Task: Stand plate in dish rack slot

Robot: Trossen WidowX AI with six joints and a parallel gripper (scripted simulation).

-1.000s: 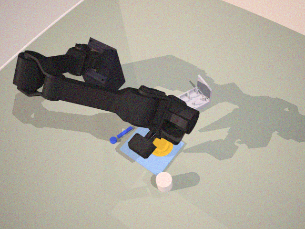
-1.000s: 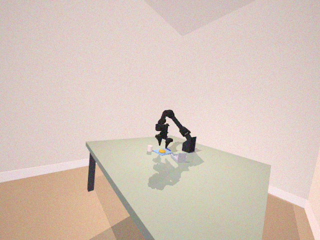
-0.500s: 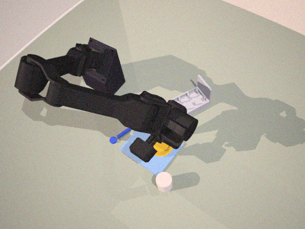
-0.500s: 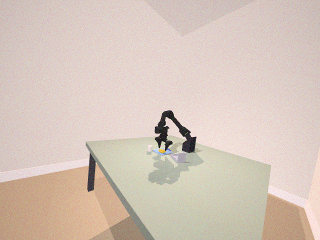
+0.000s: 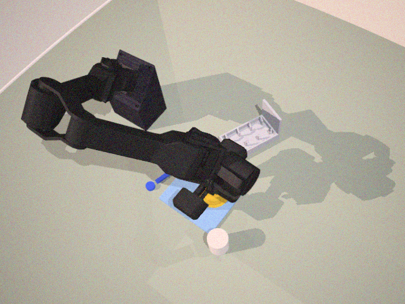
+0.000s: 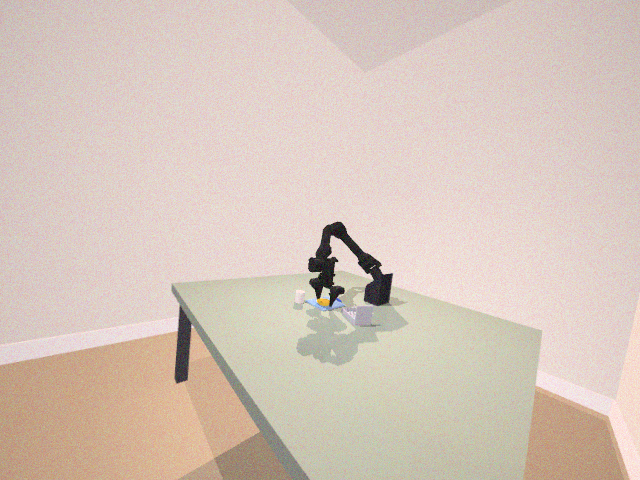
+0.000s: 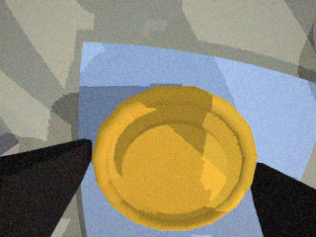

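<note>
Now: the grey dish rack 170 mm to the left of my gripper tip, 20 mm behind it and 10 mm above it. From my gripper tip the other things lie so: white cup 90 mm to the right, 80 mm ahead, 20 mm above; then blue spoon 130 mm behind, 40 mm to the right, 10 mm below; then yellow plate 10 mm above.
</note>
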